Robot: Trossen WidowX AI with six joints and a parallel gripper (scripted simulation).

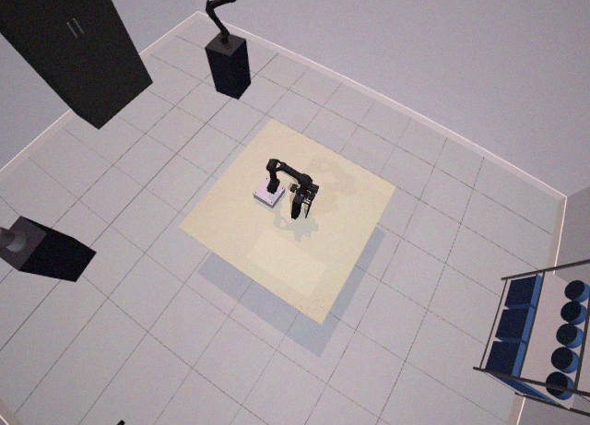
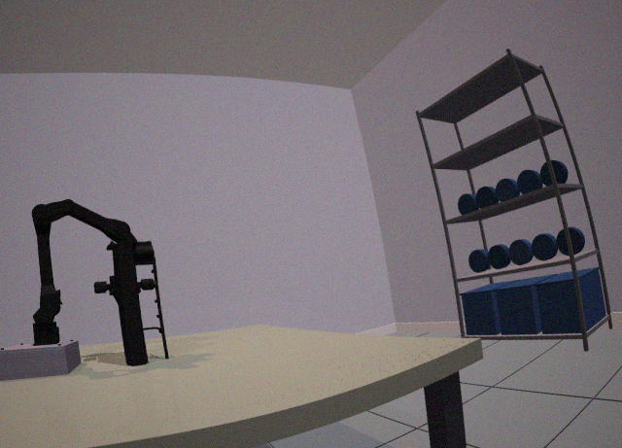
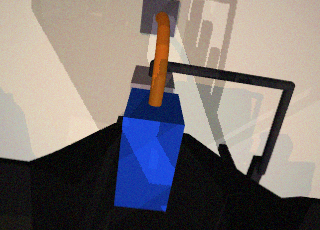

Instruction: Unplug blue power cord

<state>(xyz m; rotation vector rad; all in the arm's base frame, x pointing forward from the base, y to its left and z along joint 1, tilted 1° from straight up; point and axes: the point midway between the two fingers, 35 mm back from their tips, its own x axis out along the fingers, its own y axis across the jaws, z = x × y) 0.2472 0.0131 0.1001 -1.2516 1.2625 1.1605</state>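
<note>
The blue plug lies 3 cm to the right of my gripper tip.
</note>
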